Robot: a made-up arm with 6 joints.
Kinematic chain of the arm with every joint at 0, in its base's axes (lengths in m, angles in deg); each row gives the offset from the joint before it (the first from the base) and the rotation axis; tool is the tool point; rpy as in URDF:
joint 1: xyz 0 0 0.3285 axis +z
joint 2: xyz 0 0 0 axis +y
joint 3: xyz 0.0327 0 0.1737 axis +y
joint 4: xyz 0.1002 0 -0.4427 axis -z
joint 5: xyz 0 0 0 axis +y
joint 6: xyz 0.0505 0 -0.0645 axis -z
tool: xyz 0 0 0 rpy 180 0 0
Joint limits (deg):
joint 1: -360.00..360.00
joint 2: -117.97..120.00
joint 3: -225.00..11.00
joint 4: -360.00..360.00
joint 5: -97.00..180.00
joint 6: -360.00..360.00
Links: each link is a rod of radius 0.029 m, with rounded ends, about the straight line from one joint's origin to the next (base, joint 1, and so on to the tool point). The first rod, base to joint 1, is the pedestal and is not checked.
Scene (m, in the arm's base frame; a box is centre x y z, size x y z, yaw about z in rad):
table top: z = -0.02
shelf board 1: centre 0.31 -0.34 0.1 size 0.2 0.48 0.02 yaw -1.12
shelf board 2: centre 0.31 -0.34 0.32 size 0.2 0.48 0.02 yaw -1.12
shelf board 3: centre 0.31 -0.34 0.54 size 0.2 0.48 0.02 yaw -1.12
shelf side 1: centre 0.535 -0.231 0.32 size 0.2 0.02 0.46 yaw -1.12
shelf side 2: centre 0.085 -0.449 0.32 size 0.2 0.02 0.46 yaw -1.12
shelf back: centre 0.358 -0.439 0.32 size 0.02 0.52 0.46 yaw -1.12
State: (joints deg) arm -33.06 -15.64 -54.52 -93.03 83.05 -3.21
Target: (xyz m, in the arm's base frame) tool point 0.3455 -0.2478 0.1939
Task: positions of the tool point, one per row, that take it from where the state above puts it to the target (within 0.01 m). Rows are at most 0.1 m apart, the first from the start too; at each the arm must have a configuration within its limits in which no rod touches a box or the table.
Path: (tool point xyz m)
1: 0.3623 -0.2600 0.4447
2: 0.3381 -0.2068 0.4480
3: 0.3100 -0.1574 0.4430
4: 0.2809 -0.1121 0.4318
5: 0.3033 -0.1246 0.3564
6: 0.3070 -0.1327 0.2756
7: 0.2909 -0.1348 0.1939
8: 0.3231 -0.1880 0.1967
9: 0.3455 -0.2478 0.1939

